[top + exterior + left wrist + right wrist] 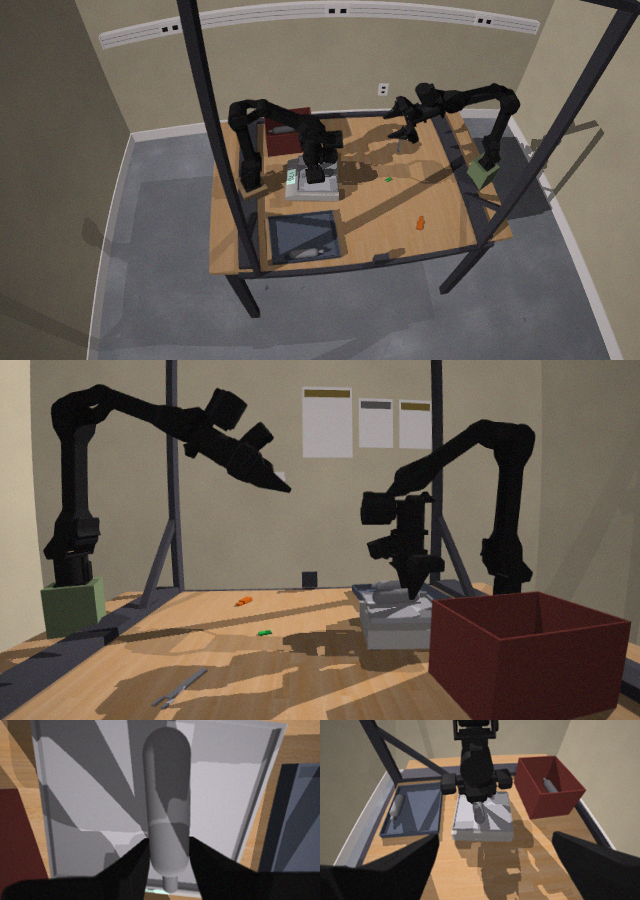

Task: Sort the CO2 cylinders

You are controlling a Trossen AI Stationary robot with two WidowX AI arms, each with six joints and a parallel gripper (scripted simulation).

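Now: left hand 24 cm short of the red scrap bin, 8 cm to the right of it and 7 cm above it. From my left hand the other things lie so: orange piece 40 cm to the right, 20 cm behind, 10 cm below; then tray 23 cm behind, 10 cm below, 5 cm to the left; then green piece 31 cm to the right, 10 cm below, 1 cm ahead.
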